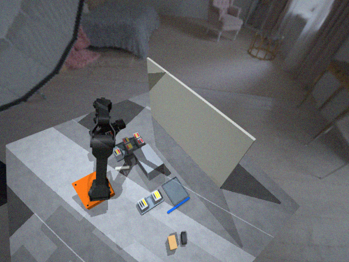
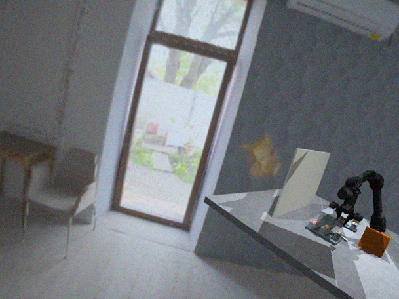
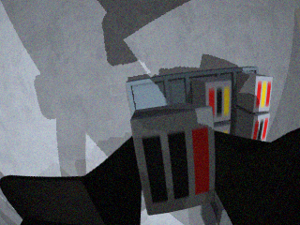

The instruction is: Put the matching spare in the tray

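The pale grey mounted unit is 210 mm to the right of my gripper tip, 120 mm ahead of it and 70 mm below it. From my gripper tip the other things lie so: grey spare: 30 mm above; tan block: 620 mm to the right, 80 mm below; tall beige panel: 360 mm ahead, 210 mm to the right, 110 mm above.
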